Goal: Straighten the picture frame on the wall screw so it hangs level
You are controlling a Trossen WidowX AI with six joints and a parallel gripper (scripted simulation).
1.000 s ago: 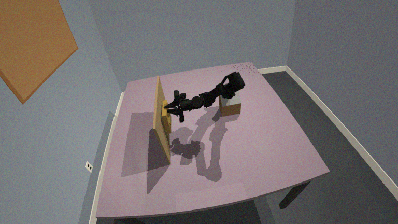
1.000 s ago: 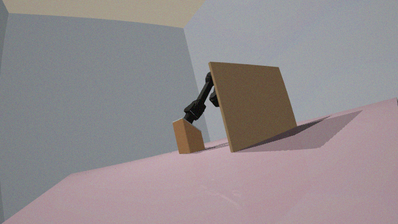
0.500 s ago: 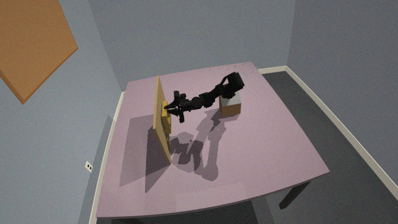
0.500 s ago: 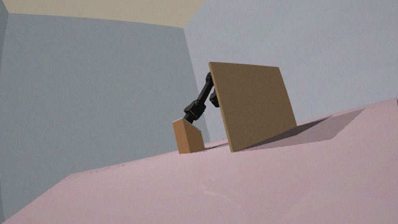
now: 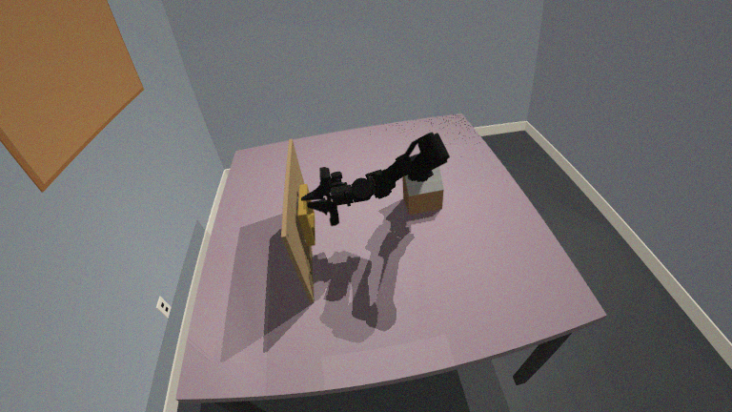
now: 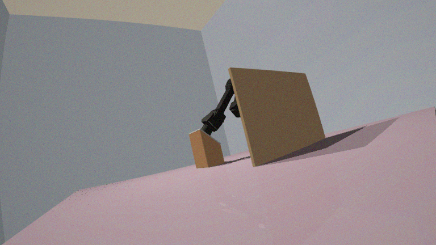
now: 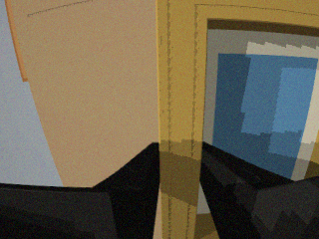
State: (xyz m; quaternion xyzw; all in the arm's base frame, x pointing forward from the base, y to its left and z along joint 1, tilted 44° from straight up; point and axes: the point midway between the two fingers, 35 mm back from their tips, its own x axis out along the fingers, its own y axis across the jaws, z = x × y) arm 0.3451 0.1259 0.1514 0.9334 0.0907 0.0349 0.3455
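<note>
Now: gripper tip 50 mm above the picture frame. Round my gripper tip: brown wall panel 20 mm ahead, 10 mm to the right, 70 mm below.
</note>
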